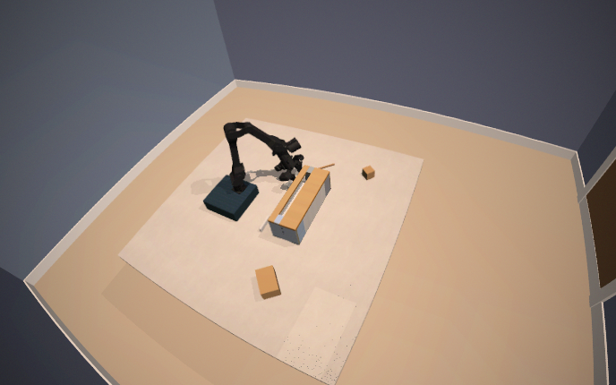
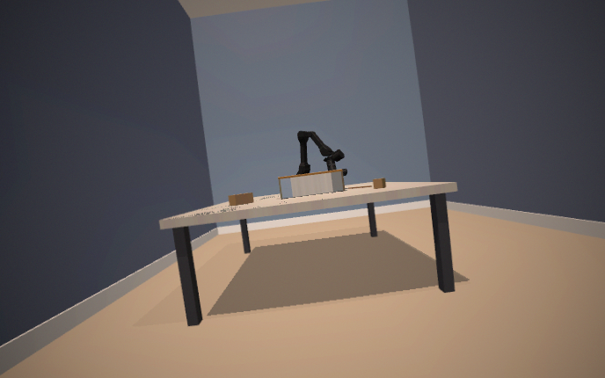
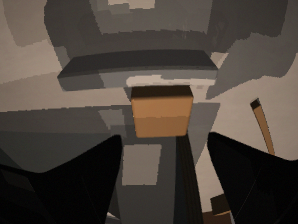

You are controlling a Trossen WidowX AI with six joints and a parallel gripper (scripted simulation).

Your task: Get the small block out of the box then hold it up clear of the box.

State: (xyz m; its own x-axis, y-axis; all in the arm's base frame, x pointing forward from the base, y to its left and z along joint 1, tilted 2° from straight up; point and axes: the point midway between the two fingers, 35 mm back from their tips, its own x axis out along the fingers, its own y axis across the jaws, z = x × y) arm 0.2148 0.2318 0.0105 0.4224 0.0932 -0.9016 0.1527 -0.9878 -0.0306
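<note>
My gripper tip is 2 cm past the orange block, 2 cm above it and 1 cm to the left of it. Round my gripper tip: thin wooden stick (15 cm to the left, 4 cm ahead, 3 cm below); then clear-fronted box (16 cm to the right, 9 cm ahead, 3 cm above); then larger tan block (56 cm to the right, 24 cm ahead).
</note>
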